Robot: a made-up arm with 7 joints.
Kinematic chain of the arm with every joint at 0, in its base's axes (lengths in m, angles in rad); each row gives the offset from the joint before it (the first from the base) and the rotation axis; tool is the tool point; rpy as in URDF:
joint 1: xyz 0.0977 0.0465 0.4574 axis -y
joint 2: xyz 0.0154 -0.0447 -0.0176 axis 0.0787 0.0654 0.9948
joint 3: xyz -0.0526 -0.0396 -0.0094 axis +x
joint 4: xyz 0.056 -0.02 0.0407 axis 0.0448 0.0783 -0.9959
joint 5: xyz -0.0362 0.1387 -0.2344 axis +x
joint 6: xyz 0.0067 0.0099 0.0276 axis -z
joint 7: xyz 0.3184 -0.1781 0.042 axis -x
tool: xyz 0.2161 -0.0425 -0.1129 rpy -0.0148 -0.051 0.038
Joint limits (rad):
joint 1: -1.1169..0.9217
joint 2: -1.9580..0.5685
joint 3: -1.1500..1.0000
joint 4: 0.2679..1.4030
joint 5: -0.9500..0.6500
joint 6: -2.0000..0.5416
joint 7: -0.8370..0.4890
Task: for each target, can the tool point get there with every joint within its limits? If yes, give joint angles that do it. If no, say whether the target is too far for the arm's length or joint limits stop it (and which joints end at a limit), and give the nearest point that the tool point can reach.
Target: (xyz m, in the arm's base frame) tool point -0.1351 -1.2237 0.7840
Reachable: no: too far | nearest point -0.1038 -0.7978 0.6436 | short by 0.450 m
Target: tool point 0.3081 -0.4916 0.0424
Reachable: yes | joints -0.1168 -0.9526 0.6476 1.0387 -0.0944 -0.5902 -0.4636
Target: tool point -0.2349 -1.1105 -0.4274
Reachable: no: too far | nearest point -0.1072 -0.6726 -0.0877 | short by 0.569 m
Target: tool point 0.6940 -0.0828 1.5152
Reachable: no: too far | nearest point 0.5187 -0.0559 1.1446 | short by 0.411 m
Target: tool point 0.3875 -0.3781 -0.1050
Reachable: yes | joints -0.9168 -0.3424 -0.5156 1.2011 0.2077 -1.4314 0.2999
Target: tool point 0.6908 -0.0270 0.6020
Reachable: yes | joints 0.6819 0.3193 0.3086 0.4082 -0.5247 -0.2033 0.3793
